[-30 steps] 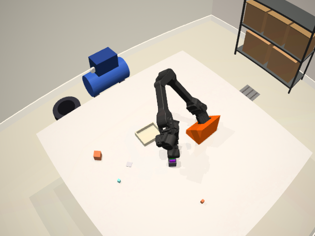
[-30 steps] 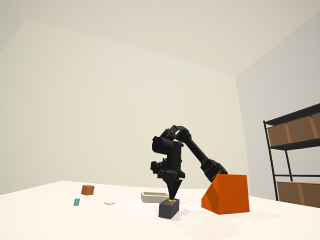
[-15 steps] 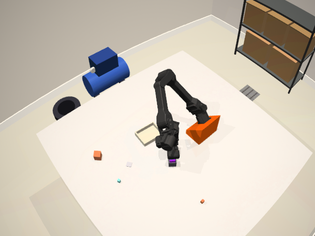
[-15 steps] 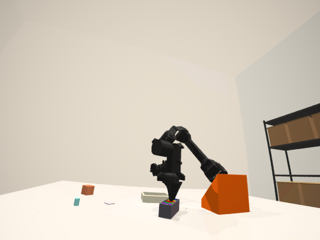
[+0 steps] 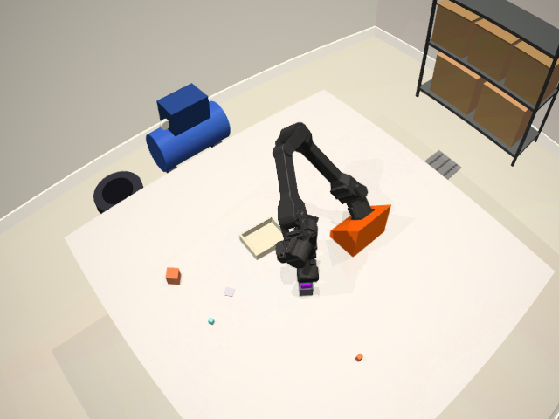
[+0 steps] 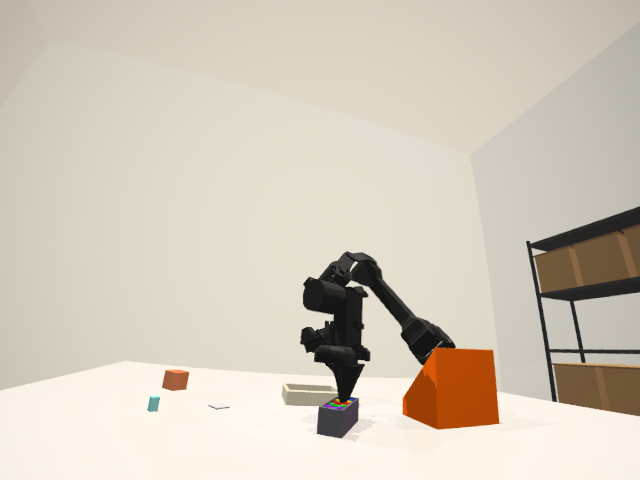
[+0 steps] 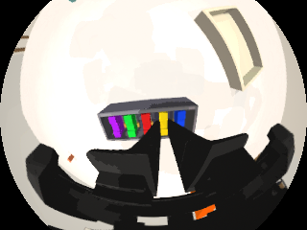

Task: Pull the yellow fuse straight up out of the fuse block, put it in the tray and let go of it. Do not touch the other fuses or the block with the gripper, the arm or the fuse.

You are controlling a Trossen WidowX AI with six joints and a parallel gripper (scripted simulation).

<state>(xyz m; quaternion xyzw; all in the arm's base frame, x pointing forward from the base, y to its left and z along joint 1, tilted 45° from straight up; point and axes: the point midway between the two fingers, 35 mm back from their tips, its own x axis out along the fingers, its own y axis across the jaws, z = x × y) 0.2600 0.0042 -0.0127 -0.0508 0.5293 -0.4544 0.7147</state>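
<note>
Now: gripper tip 10 mm above the yellow fuse. Round my gripper tip: orange cube 340 mm ahead, 240 mm to the right, 20 mm below; tray 10 mm ahead, 180 mm to the right, 30 mm below; cyan block 330 mm ahead, 40 mm to the right, 20 mm below.
</note>
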